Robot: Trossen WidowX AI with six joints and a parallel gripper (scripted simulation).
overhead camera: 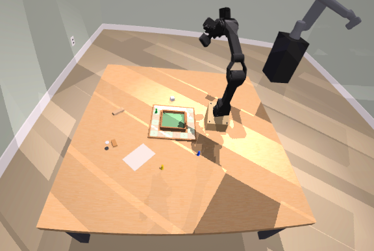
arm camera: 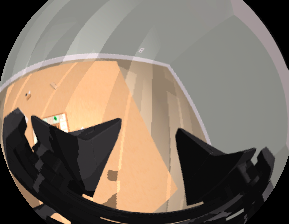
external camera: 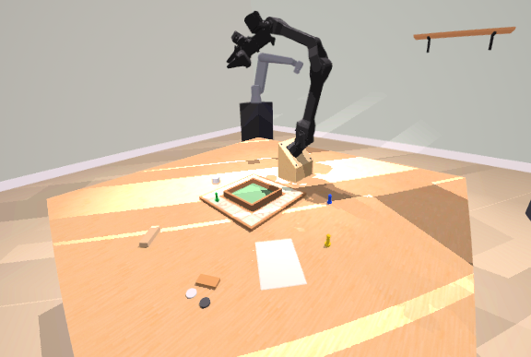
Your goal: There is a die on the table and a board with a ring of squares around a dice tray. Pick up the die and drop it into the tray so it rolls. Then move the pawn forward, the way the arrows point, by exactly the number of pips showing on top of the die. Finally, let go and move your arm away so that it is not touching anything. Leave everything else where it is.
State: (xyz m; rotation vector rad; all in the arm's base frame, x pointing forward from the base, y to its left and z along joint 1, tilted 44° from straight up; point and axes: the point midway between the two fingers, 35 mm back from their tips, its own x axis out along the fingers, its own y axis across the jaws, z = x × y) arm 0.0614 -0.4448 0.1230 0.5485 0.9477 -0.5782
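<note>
My gripper tip is 480 mm above the grey die, 140 mm short of it and 20 mm to the right of it. Round my gripper tip: dice tray: 480 mm below, 240 mm to the left, 150 mm ahead; blue pawn: 490 mm to the left, 480 mm below, 30 mm ahead; green pawn: 460 mm below, 250 mm ahead, 160 mm to the left.
</note>
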